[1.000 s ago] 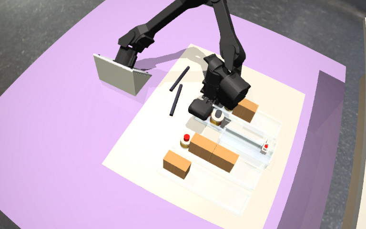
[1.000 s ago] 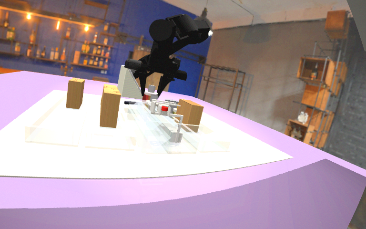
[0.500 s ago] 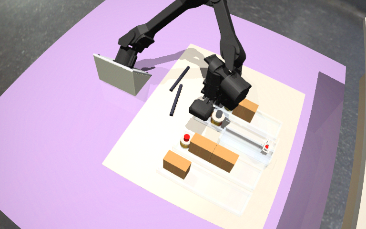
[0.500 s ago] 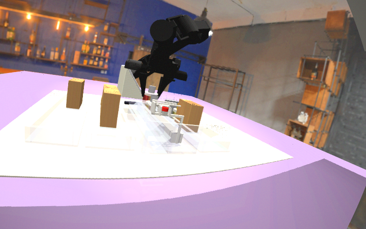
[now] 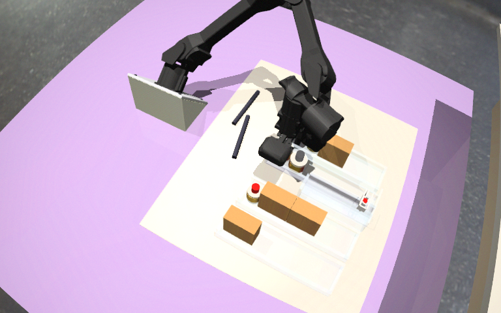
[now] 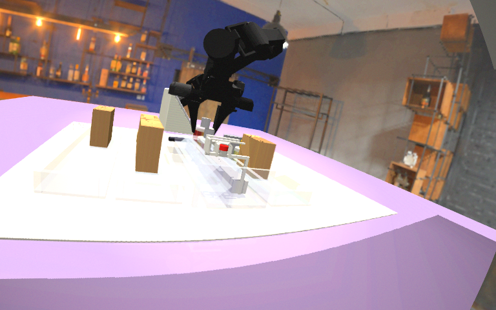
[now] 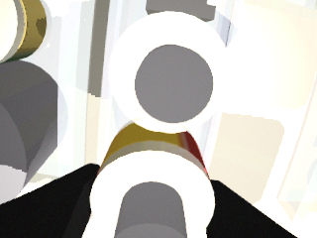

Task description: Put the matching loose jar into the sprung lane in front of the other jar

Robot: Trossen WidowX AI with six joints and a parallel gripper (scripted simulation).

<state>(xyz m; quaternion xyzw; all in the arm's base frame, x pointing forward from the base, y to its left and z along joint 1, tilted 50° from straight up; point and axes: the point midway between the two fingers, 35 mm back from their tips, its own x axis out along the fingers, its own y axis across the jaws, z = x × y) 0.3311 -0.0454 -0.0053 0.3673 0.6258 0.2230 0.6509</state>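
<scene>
Right now the grey cylinder is 80 mm to the left of my gripper tip, 20 mm below it and 20 mm ahead of it. The rest, counted from my gripper tip: red-capped jar 120 mm to the right, 30 mm behind, 10 mm below; clear sprung lane 140 mm ahead, 50 mm to the right, 30 mm below.
</scene>
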